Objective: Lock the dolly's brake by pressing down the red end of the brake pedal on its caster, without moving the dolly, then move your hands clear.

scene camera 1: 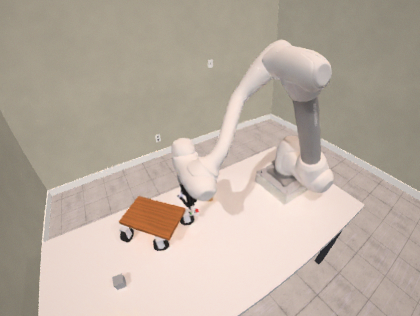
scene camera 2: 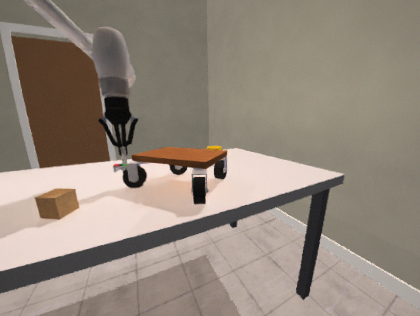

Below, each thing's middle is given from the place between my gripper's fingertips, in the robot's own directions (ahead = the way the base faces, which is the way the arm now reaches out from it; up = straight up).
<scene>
The dolly (scene camera 2: pixel 134 176) lies 190 mm ahead of my hand, 70 mm to the right of it and 30 mm below it. The rest, counted from my hand: wooden block (scene camera 2: pixel 56 204) (160 mm behind, 140 mm to the right, 60 mm below).
</scene>
